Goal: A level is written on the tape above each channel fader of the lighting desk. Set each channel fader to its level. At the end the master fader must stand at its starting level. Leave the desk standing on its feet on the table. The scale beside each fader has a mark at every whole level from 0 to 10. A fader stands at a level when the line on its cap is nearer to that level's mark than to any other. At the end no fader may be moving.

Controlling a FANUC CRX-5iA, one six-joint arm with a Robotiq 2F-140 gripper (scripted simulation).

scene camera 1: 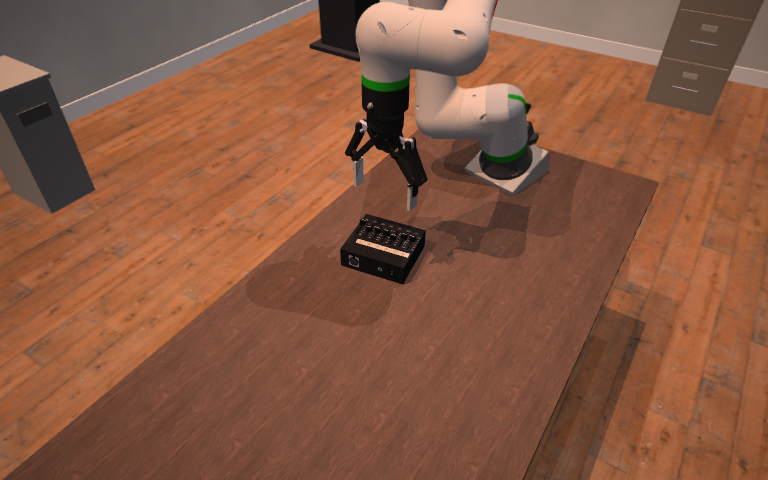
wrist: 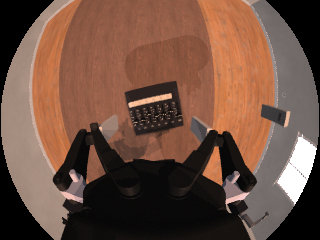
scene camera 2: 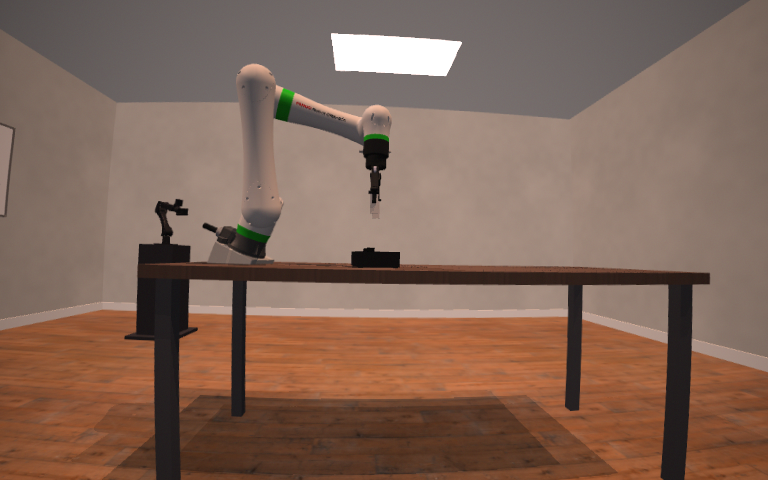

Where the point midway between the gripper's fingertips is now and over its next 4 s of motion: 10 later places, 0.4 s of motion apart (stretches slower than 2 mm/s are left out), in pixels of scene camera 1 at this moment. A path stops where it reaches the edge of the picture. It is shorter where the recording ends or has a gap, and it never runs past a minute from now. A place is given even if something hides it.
My gripper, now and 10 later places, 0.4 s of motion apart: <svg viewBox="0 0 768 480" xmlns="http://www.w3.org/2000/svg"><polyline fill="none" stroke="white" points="384,195 384,200 386,208 388,218 388,222 389,230 388,231 388,230 388,232 388,235 389,237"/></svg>
